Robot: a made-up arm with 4 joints.
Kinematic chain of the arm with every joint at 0, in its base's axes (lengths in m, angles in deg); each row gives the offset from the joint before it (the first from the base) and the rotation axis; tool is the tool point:
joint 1: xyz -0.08 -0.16 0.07 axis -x
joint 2: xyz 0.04 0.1 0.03 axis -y
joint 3: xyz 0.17 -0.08 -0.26 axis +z
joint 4: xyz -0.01 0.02 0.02 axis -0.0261 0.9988 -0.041
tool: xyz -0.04 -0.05 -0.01
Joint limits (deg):
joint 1: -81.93..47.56
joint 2: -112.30..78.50
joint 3: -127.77..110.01
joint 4: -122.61..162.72
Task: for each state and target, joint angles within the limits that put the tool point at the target. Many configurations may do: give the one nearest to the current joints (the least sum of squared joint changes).
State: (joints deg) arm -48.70 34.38 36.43 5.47
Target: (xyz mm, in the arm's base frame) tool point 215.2 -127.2 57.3
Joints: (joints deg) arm -74.70 49.74 -6.35 17.90
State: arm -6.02 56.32 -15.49 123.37
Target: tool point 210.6 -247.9 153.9
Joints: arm -42.42 68.71 -12.36 134.99
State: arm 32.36 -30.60 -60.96 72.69
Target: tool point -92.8 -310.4 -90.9
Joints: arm 47.56 -37.84 -27.15 27.66
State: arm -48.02 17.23 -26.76 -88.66
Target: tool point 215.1 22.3 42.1
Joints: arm -81.93 13.13 14.52 -121.78
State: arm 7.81 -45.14 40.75 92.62
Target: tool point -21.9 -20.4 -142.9
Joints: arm -29.74 -41.03 51.50 140.31
